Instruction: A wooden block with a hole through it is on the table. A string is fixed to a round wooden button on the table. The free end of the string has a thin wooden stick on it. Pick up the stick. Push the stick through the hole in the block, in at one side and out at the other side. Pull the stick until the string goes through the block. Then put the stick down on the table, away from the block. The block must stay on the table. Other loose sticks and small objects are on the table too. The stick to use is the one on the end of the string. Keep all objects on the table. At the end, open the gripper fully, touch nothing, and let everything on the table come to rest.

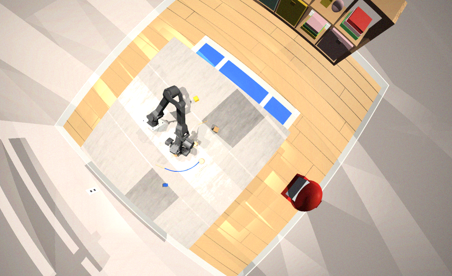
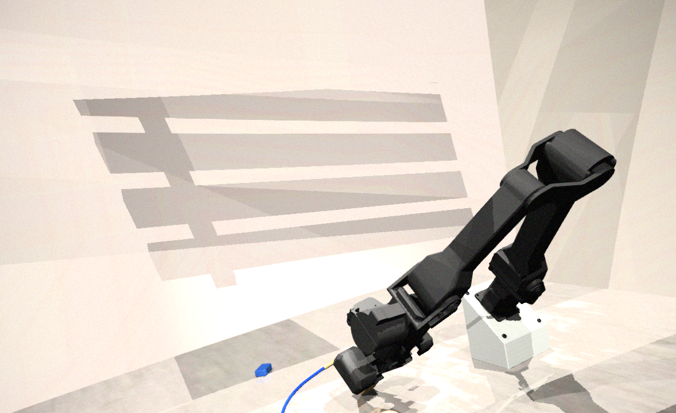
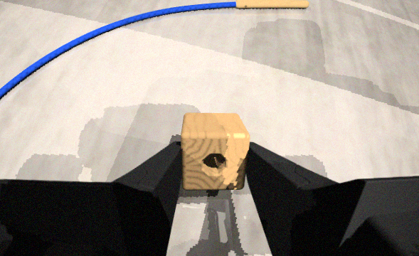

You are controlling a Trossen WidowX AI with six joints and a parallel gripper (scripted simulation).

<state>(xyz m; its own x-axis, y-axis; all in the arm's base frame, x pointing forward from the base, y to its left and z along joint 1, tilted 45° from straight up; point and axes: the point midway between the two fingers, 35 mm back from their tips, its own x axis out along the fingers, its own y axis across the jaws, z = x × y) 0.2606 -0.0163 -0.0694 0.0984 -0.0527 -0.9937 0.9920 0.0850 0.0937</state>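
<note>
Right now the blue piece is 8 cm ahead of my gripper tip, 26 cm to the right of it and 2 cm below it. Also, from my gripper tip: yellow cube: 14 cm behind, 43 cm to the left, 1 cm below; wooden cylinder: 7 cm ahead, 15 cm to the left, 1 cm below; round button: 19 cm ahead, 7 cm to the left, 2 cm below.
</note>
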